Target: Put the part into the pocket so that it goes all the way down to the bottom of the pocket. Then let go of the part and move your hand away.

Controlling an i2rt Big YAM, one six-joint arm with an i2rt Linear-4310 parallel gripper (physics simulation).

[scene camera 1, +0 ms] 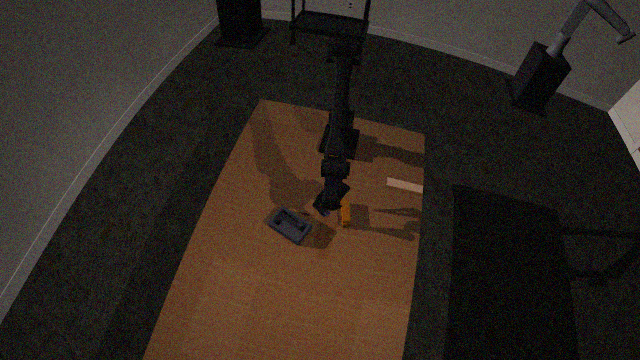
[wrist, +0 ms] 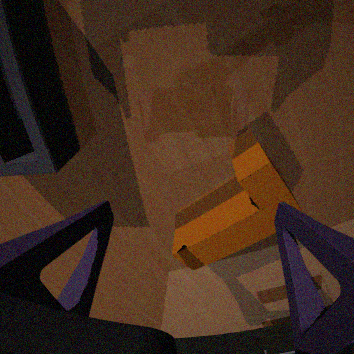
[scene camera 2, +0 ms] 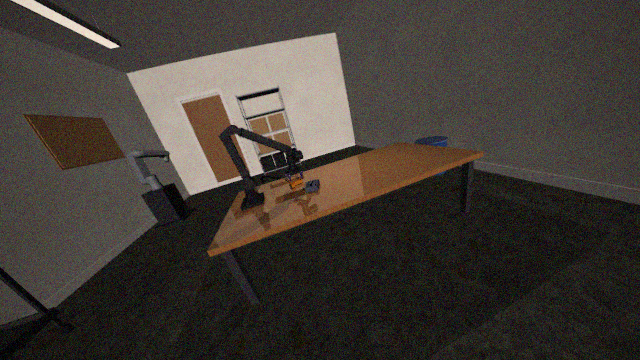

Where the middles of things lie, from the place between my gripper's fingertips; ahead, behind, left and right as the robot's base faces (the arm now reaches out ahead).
Labels:
I see the orange block (wrist: 247,217) 10 mm behind my hand, 50 mm to the left of it and 40 mm below it. From my hand the other things lie so: blue-grey pocket block (scene camera 1: 287,223) 100 mm ahead, 130 mm to the right, 40 mm below.

